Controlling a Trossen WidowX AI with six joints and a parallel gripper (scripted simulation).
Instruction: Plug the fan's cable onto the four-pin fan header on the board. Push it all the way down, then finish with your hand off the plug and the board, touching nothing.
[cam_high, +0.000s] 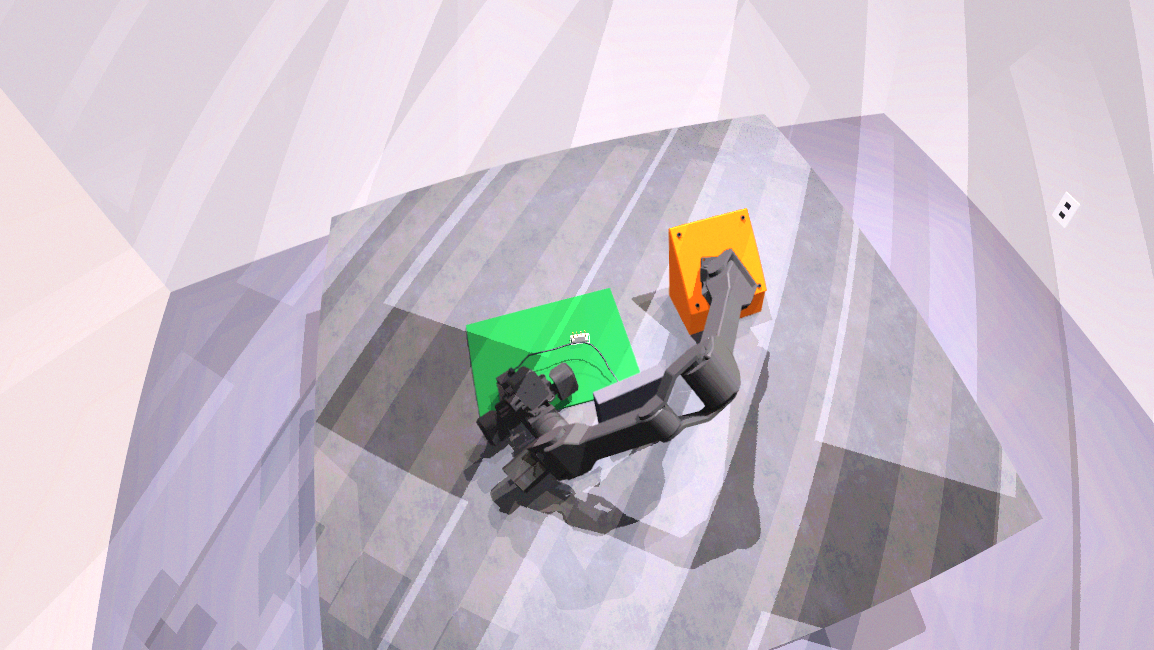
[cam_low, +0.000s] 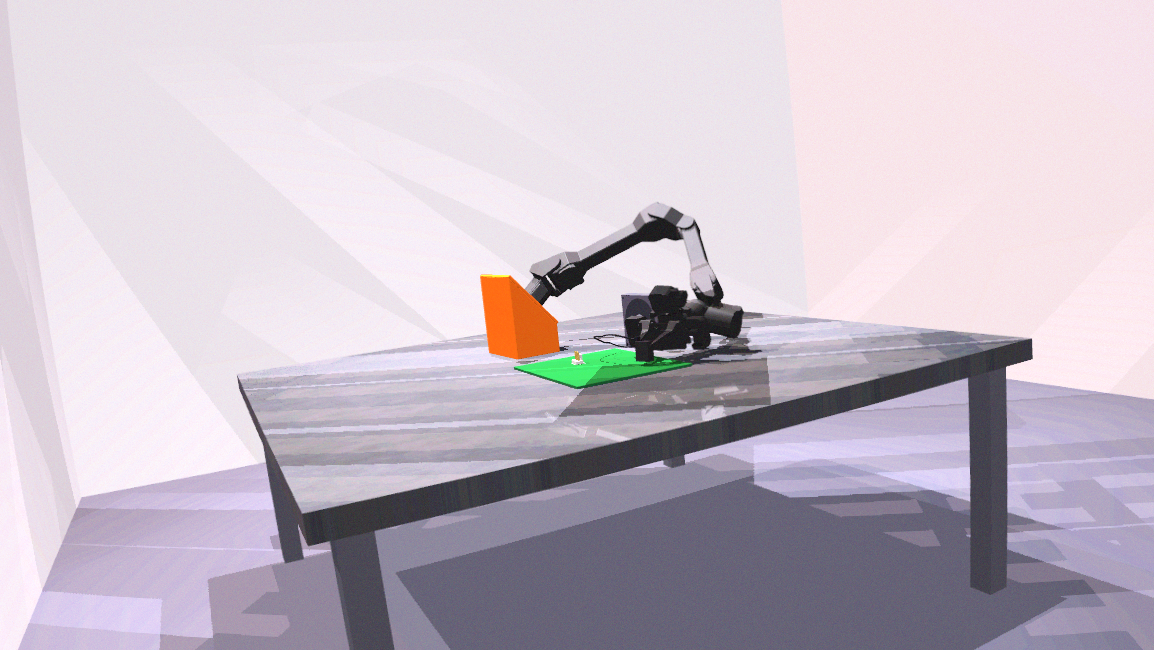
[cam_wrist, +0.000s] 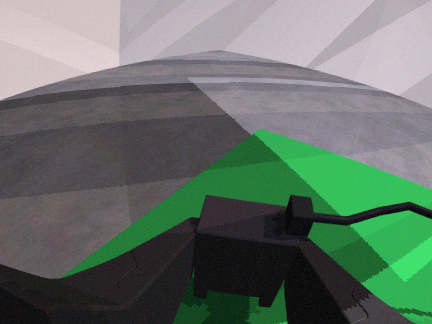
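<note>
My gripper tip is now 80 mm past the green board, 60 mm to the left of it and 50 mm above it. The rest, counted from my gripper tip: black fan plug 10 mm below; fan 210 mm behind, 90 mm to the left, 20 mm above.
</note>
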